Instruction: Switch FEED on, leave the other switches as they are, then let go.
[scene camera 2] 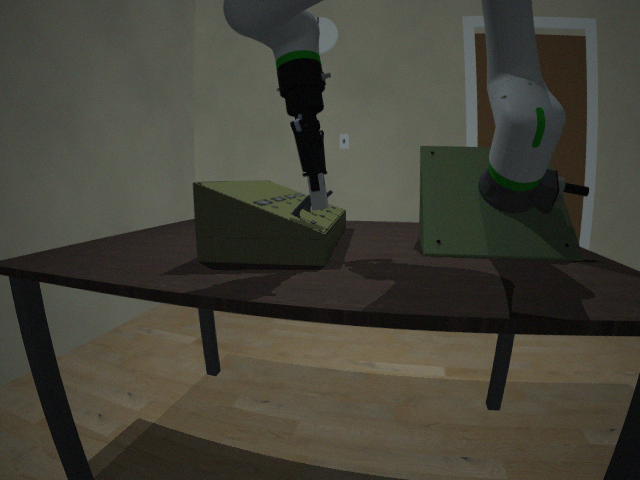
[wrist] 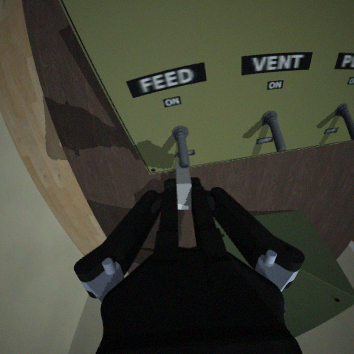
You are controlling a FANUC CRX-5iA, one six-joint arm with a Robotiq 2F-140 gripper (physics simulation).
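Places are measured from the arm's base along level axes (x ahead, y left, z up), in centimetres.
Pixels of known places: gripper, fingertip midpoint: (scene camera 2: 320,209) (wrist: 181,171); arm's base, origin of the base link: (scene camera 2: 508,189).
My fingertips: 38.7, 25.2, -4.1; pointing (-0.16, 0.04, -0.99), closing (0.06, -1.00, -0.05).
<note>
Ahead of a thing's pixels: the offset from my fingertips to its top centre, as dx, dy, dz. "spot": to the spot under its first point. Level surfaces: height alone.
The yellow-green console (scene camera 2: 258,227) (wrist: 215,30) has a sloped face with toggle switches. In the wrist view the FEED switch {+3.8, +0.1, +2.8} (wrist: 182,147) is at the left, its lever tilted down over its lower label, away from ON. The VENT switch {+6.6, -11.6, +2.8} (wrist: 276,132) and the partly visible third switch {spot: +9.7, -22.6, +0.5} (wrist: 345,120) also tilt down. My gripper (scene camera 2: 319,198) (wrist: 181,171) is shut and empty. Its fingertips are low over the console's front part, right at the lower end of the FEED lever; whether they touch it I cannot tell.
The console stands on a dark wooden table {dz -10.0} (scene camera 2: 144,248) (wrist: 240,190). A green angled box (scene camera 2: 449,206) (wrist: 295,240) stands to its right in the scene view. Another part of the arm (scene camera 2: 522,118) hangs in front of that box. The console's front edge runs just beyond the fingertips in the wrist view.
</note>
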